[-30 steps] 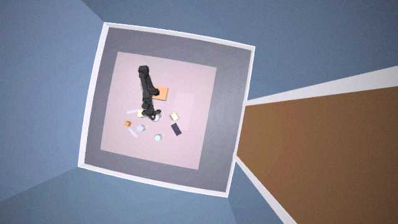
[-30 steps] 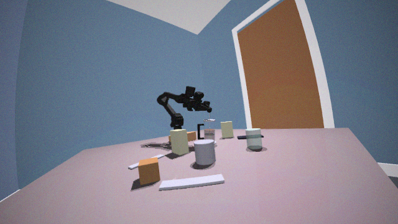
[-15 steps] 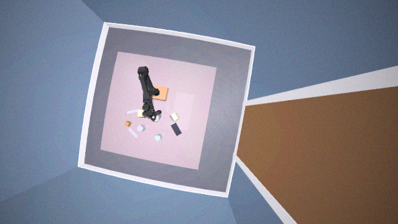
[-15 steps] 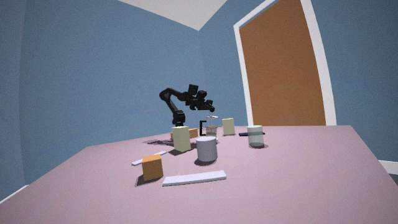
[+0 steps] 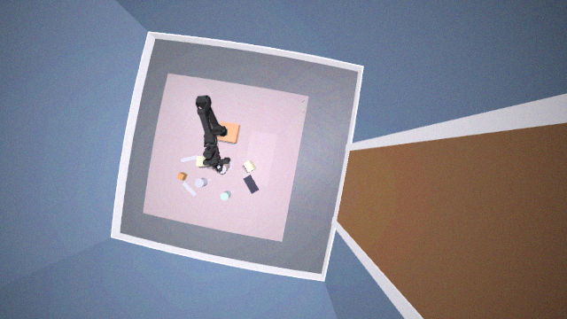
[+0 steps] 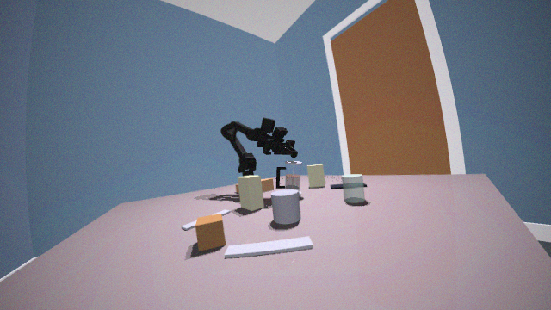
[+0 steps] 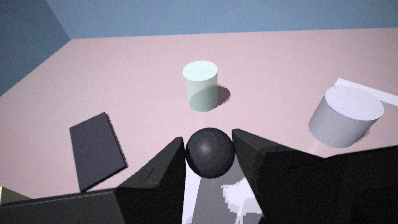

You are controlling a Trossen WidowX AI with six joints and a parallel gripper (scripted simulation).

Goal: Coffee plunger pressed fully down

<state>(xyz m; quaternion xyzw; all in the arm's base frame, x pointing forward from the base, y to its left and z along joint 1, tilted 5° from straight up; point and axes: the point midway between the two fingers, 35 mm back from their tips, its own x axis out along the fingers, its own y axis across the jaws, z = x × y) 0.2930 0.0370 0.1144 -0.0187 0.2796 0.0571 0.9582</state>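
Right now the coffee press is 3 cm behind my gripper tip, 2 cm to the right of it and 9 cm below it. The rest, counted from my gripper tip: dark bar: 11 cm ahead, 21 cm to the left, 17 cm below; then grey cylinder: 13 cm ahead, 21 cm to the right, 14 cm below; then pale green cylinder: 22 cm ahead, 1 cm to the left, 14 cm below.
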